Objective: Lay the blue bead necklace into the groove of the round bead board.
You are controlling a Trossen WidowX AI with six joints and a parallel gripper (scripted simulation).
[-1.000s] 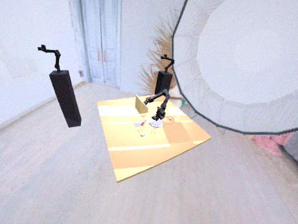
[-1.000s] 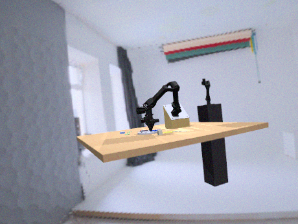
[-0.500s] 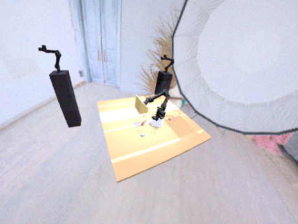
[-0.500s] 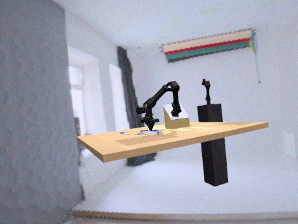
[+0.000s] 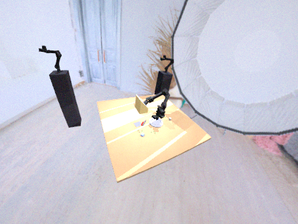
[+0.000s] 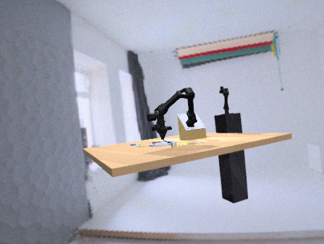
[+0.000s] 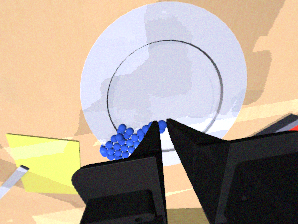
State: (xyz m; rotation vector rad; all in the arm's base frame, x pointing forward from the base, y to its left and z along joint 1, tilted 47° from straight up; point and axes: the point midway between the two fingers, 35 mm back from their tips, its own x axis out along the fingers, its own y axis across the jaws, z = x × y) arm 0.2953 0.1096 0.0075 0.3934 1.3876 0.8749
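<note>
The round bead board lies 30 mm below my gripper tip, 10 mm to the right of it and 10 mm ahead of it. From my gripper tip the other things lie so: yellow flat piece 150 mm to the left, 120 mm behind, 40 mm below; then red-and-grey object 190 mm to the right, 40 mm below, 20 mm behind; then white cylinder 230 mm to the left, 20 mm below, 10 mm ahead.
</note>
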